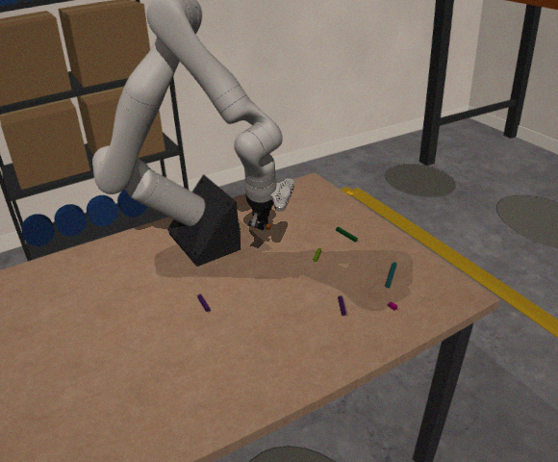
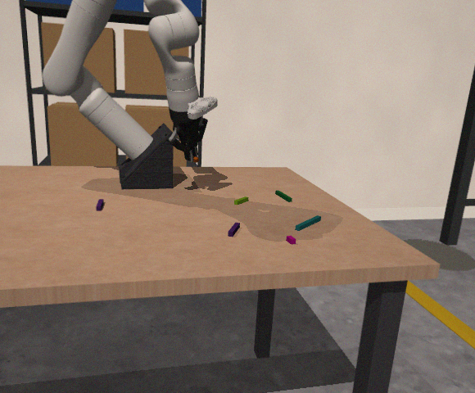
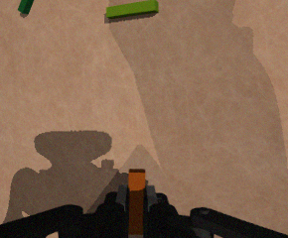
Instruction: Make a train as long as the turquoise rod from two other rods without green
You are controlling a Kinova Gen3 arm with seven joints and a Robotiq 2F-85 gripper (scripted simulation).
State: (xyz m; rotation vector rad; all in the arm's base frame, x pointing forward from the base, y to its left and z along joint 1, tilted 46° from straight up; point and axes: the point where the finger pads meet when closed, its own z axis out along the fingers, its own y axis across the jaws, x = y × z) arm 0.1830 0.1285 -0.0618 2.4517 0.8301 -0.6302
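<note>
Right now my hand is 110 mm short of the purple rod, 220 mm to the left of it and 110 mm above it. The rest, counted from my hand: orange rod 10 mm behind, 10 mm below; lime rod 70 mm ahead, 130 mm to the left, 110 mm below; green rod 20 mm ahead, 250 mm to the left, 110 mm below.
</note>
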